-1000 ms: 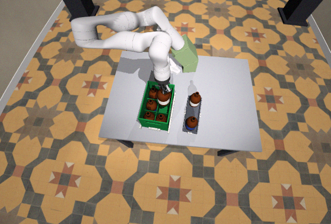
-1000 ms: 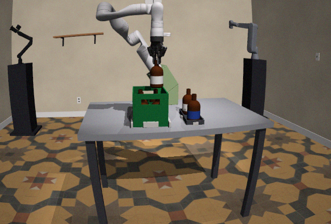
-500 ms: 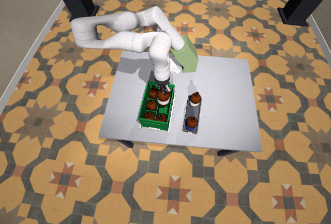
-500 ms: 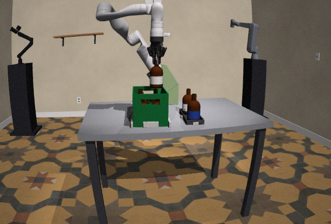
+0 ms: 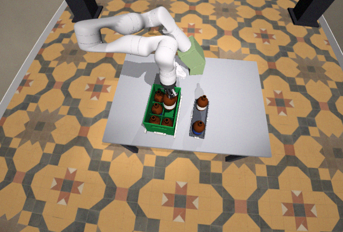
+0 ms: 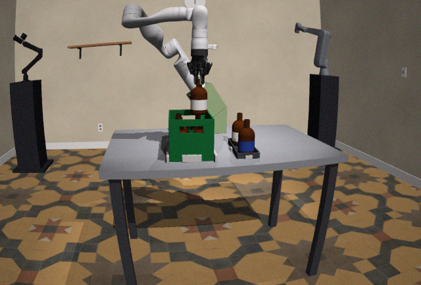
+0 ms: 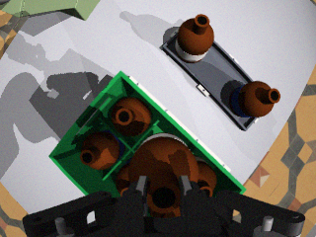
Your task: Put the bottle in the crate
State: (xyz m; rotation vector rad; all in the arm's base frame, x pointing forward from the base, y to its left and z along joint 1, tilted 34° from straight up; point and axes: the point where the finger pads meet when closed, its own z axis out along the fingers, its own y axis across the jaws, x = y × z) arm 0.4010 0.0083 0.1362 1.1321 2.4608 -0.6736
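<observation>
Right now my hand is 70 mm above the brown bottle. Round my hand: tray (10 mm ahead, 210 mm to the left, 310 mm below); then white-label bottle (80 mm behind, 210 mm to the left, 240 mm below); then crate (40 mm to the right, 240 mm below).
</observation>
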